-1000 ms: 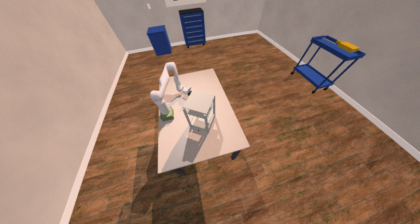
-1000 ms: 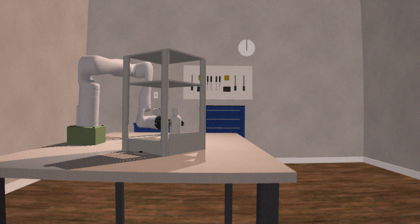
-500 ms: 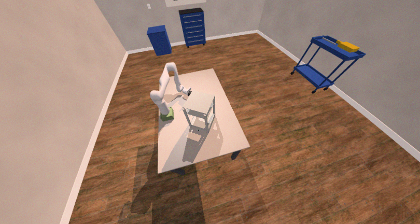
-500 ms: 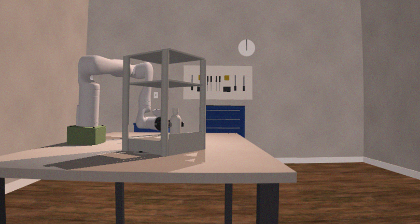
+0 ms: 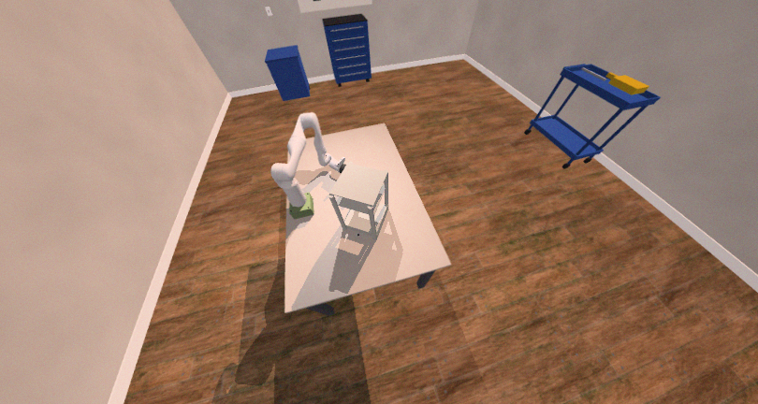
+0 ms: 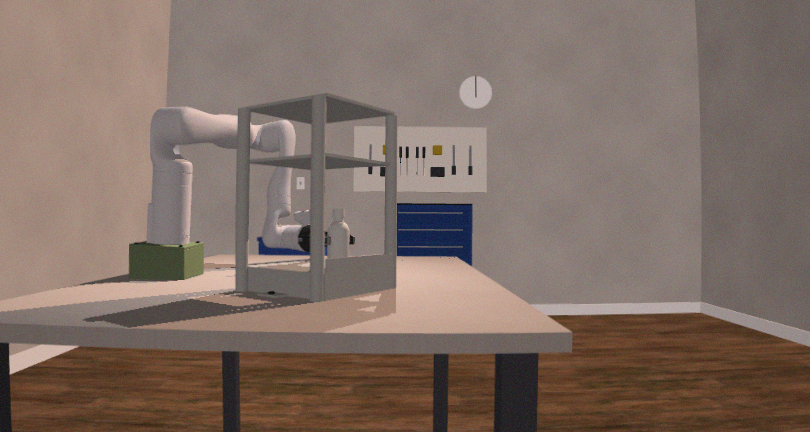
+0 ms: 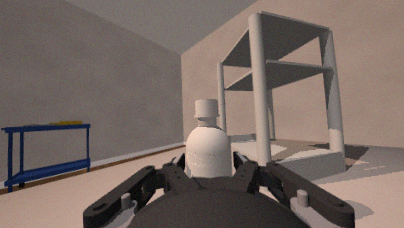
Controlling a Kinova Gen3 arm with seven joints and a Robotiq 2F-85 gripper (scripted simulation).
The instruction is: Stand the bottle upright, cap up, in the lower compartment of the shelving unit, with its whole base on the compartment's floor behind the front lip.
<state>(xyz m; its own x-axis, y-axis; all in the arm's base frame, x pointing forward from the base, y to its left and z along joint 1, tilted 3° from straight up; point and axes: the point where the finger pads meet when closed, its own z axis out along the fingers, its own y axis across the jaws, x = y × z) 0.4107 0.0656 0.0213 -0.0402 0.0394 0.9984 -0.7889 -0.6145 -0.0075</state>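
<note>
Right now my hand is 20 mm below the white bottle. The rest, counted from my hand: grey shelving unit: 280 mm to the right, 100 mm above, 30 mm behind.
</note>
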